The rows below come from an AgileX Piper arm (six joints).
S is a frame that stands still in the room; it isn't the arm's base.
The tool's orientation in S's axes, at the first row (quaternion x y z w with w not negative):
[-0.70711, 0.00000, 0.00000, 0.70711]
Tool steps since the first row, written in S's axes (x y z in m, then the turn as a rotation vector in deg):
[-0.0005, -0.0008, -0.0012, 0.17, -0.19, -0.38]
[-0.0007, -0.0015, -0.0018, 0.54, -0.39, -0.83]
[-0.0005, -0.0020, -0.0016, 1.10, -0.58, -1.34]
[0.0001, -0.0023, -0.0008, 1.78, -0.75, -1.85]
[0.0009, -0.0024, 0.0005, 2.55, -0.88, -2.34]
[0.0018, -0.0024, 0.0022, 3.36, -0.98, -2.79]
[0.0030, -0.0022, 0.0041, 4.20, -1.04, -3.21]
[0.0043, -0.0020, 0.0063, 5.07, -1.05, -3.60]
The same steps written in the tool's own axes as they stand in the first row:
[-0.0005, 0.0012, -0.0008, 0.17, 0.38, -0.19]
[-0.0007, 0.0018, -0.0015, 0.54, 0.83, -0.39]
[-0.0005, 0.0016, -0.0020, 1.10, 1.34, -0.58]
[0.0001, 0.0008, -0.0023, 1.78, 1.85, -0.75]
[0.0009, -0.0005, -0.0024, 2.55, 2.34, -0.88]
[0.0018, -0.0022, -0.0024, 3.36, 2.79, -0.98]
[0.0030, -0.0041, -0.0022, 4.20, 3.21, -1.04]
[0.0043, -0.0063, -0.0020, 5.07, 3.60, -1.05]

